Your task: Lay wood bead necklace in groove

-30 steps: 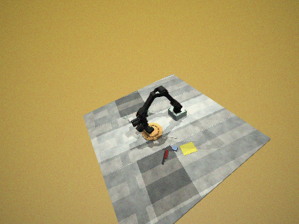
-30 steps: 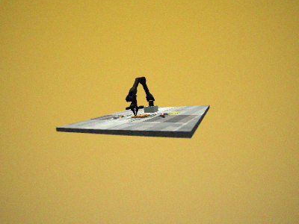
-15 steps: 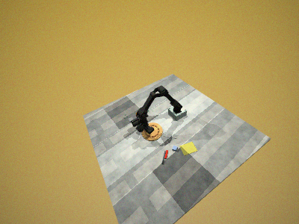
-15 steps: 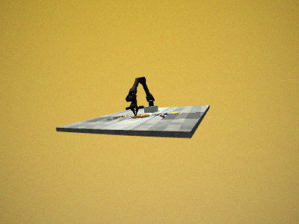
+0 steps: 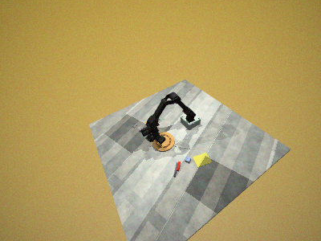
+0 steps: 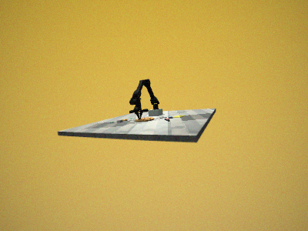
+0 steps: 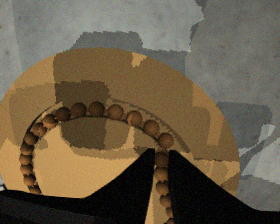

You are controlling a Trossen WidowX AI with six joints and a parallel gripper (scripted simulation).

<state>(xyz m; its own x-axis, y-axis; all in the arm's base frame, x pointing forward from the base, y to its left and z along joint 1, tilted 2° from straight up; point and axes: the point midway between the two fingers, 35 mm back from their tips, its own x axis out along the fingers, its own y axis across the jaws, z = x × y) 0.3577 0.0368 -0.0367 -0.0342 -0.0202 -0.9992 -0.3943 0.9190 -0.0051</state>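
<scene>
Right now the round bead board is 50 mm behind my gripper tip, 20 mm to the left of it and 10 mm below it. From my gripper tip the other things lie so: thin grey stick 170 mm behind, 150 mm to the left, 10 mm below; red-handled tool 50 mm behind, 290 mm to the left, 10 mm below; grey piece 90 mm ahead, 200 mm to the right.
</scene>
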